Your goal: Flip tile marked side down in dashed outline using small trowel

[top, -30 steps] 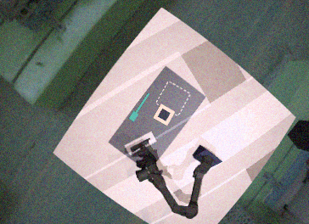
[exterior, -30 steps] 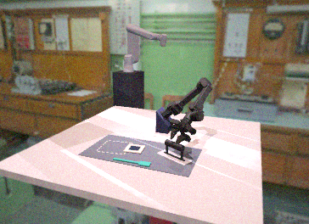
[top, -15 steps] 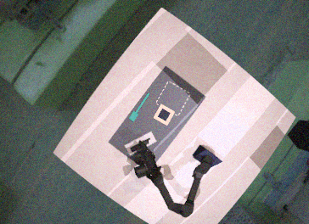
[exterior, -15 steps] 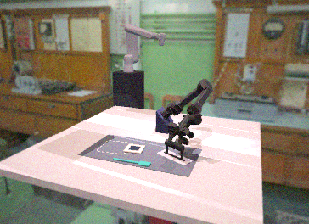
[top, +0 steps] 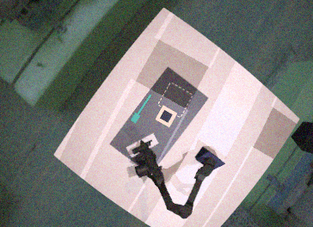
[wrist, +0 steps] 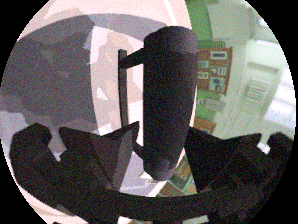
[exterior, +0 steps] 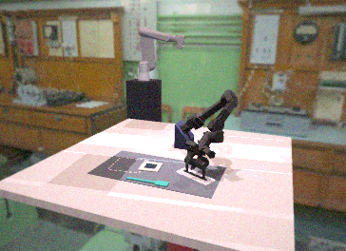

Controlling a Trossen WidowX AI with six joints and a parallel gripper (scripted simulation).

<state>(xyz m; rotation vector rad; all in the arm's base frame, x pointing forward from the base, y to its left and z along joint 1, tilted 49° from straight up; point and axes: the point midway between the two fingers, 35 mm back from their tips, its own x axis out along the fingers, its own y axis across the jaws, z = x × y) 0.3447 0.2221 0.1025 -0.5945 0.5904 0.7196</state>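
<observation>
Now: gripper tip 2 cm past the small trowel, 1 cm to the right of it and 1 cm above it. Round my gripper tip: tile (1 cm ahead, 22 cm to the right, 4 cm below); teal trowel (15 cm ahead, 12 cm to the right, 5 cm below); grey mat (2 cm ahead, 16 cm to the right, 7 cm below).
</observation>
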